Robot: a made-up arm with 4 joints.
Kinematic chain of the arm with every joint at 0, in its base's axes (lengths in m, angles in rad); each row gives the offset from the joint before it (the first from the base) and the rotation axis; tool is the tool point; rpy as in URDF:
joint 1: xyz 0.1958 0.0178 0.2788 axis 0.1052 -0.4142 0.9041
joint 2: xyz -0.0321 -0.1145 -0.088 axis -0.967 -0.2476 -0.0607
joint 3: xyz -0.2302 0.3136 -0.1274 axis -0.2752 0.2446 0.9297
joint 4: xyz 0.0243 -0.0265 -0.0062 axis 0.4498 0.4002 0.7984
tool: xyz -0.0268 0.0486 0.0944 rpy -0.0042 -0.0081 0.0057
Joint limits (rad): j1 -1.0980..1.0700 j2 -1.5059..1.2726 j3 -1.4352..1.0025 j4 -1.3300..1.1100
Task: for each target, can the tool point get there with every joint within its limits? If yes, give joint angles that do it. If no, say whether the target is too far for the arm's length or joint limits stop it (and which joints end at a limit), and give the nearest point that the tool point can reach.
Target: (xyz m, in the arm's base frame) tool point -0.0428 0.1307 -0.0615
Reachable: yes | joints 0.5623 0.3538 -0.0144 -0.7012
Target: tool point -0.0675 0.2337 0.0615
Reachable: yes | joints -0.2037 0.3116 -1.2437 0.1900
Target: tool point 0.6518 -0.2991 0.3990
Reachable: no: joint limits stop it (at a limit: joint 1, joint 2, joint 4) | nearest point 0.1330 -0.2502 0.4049 | short by 0.521 m
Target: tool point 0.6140 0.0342 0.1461
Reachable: no: joint limits stop it (at a limit: joint 1, joint 2, joint 4) | nearest point 0.3486 -0.0025 -0.1374 | short by 0.390 m
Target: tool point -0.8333 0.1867 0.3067
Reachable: no: too far | nearest point -0.2064 0.0945 0.2654 | short by 0.635 m
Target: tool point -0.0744 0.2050 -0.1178
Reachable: yes | joints -0.9344 1.0105 0.2641 -0.5571
